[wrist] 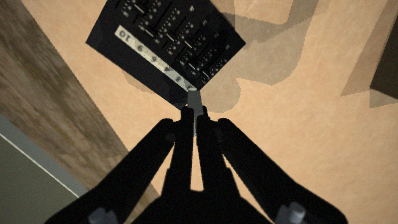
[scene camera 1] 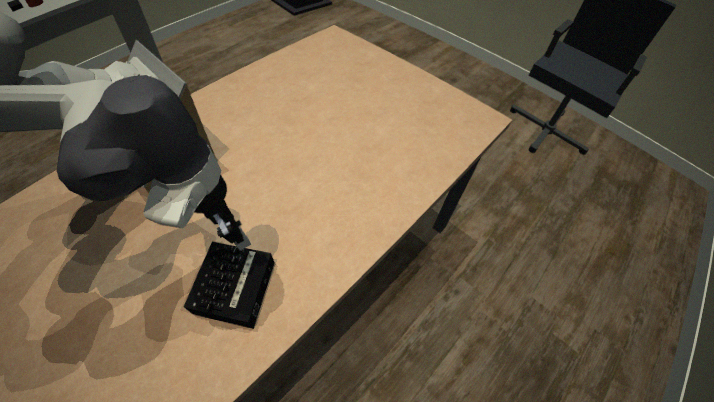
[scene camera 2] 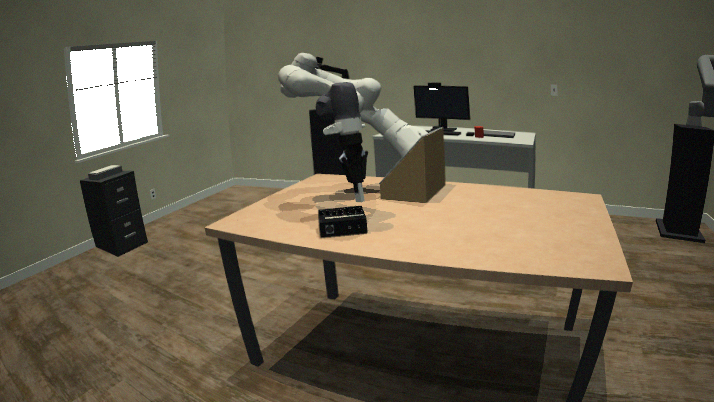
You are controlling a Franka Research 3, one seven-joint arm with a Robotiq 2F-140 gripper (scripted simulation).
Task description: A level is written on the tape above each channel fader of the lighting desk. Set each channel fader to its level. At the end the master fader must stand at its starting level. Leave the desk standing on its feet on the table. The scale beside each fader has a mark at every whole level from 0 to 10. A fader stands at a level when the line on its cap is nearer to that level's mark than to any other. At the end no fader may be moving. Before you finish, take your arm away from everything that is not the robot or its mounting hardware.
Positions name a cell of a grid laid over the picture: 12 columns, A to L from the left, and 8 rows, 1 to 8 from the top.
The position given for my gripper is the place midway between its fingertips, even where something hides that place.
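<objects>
Here is my gripper, which I can see in the wrist view (F4). My gripper is visible in scene camera 1 (E5) as well, and I find it in scene camera 2 (G5) too.
</objects>
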